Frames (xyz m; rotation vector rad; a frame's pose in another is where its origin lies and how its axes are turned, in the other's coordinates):
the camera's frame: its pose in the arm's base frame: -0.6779 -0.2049 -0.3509 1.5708 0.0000 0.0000
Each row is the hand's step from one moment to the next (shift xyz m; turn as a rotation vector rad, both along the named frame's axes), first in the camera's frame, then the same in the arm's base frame.
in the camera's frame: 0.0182 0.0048 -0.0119 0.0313 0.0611 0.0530
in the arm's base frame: 0.0182 0.0119 0.0048 0.0313 -0.0530 0.0611
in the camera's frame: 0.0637 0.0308 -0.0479 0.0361 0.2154 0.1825
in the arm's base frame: 0.0637 0.0479 0.0308 0.0361 -0.1825 0.2154
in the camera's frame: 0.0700 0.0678 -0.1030 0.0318 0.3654 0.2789
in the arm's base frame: 0.0700 0.1030 0.0678 0.0318 -0.2789 0.3654
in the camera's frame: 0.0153 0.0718 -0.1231 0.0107 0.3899 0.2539
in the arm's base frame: 0.0153 0.1231 0.0718 0.0107 -0.2539 0.3899
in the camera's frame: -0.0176 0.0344 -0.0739 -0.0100 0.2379 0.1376
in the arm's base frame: -0.0176 0.0739 0.0344 -0.0100 -0.1376 0.2379
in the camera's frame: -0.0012 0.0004 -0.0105 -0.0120 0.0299 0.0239
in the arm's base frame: -0.0012 0.0105 0.0004 -0.0120 -0.0239 0.0299
